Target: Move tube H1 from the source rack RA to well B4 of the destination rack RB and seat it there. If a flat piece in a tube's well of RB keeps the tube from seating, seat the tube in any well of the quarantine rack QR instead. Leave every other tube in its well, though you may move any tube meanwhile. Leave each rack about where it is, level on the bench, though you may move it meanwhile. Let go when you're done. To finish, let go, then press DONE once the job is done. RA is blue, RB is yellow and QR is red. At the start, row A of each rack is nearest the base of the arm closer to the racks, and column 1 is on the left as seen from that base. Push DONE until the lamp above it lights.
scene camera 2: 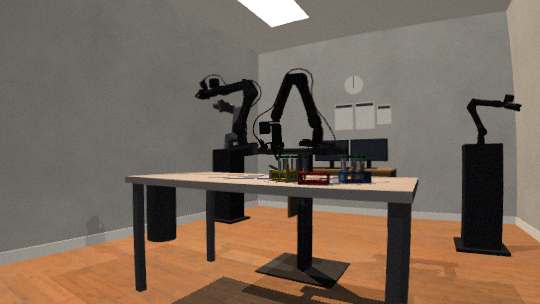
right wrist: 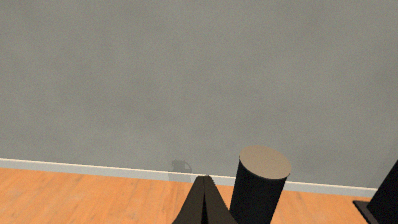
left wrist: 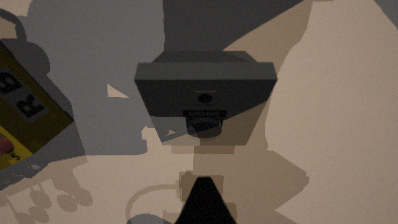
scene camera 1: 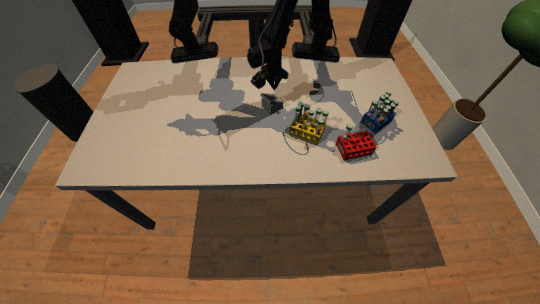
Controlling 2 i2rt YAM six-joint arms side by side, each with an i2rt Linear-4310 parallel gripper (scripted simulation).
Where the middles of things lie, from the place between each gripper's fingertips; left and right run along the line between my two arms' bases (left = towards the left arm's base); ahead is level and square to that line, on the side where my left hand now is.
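Red rack QR [scene camera 1: 364,145]: my left gripper is 80 mm above it, 320 mm to the right of it and 240 mm short of it.
The red rack QR is 560 mm below my right hand, 330 mm ahead of it and 1100 mm to the left of it.
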